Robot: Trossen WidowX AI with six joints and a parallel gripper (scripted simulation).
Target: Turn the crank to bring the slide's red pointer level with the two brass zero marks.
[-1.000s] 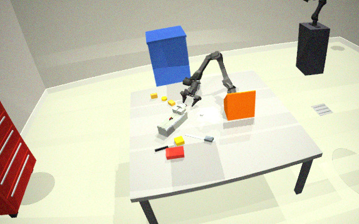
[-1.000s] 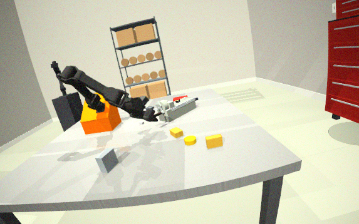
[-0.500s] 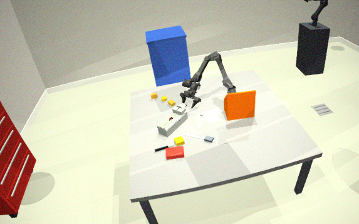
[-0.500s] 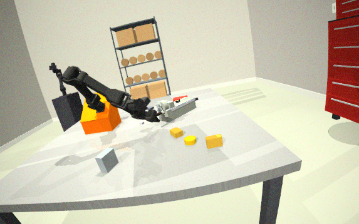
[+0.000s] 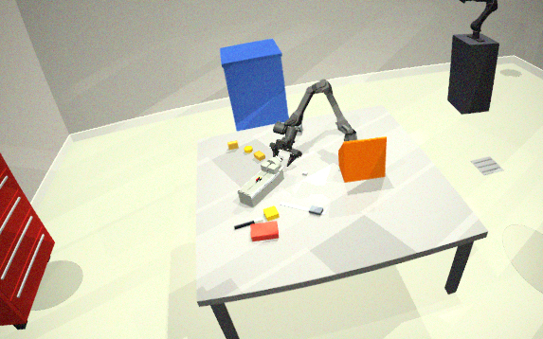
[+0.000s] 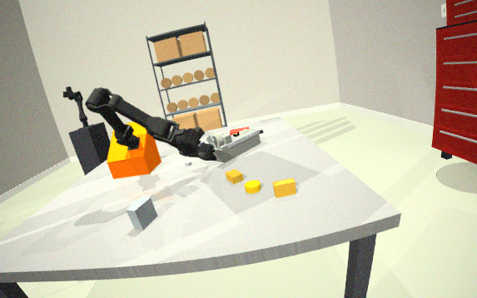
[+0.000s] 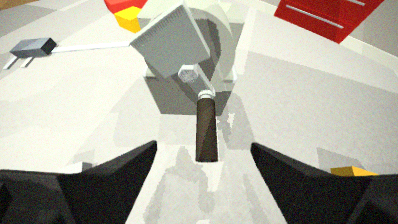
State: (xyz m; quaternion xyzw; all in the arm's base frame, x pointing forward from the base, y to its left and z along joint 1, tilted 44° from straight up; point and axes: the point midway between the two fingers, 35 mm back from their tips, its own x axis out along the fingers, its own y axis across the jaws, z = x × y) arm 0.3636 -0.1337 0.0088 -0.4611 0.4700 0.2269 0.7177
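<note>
Now: the dark brown crank handle 20 mm above my gripper tip and 10 mm to the left of it. The rest, counted from my gripper tip: yellow block (350 mm to the left, 70 mm ahead, 30 mm below); then grey cube (370 mm to the right, 140 mm behind, 10 mm below); then red pointer (170 mm to the left, 130 mm ahead, 40 mm above).
</note>
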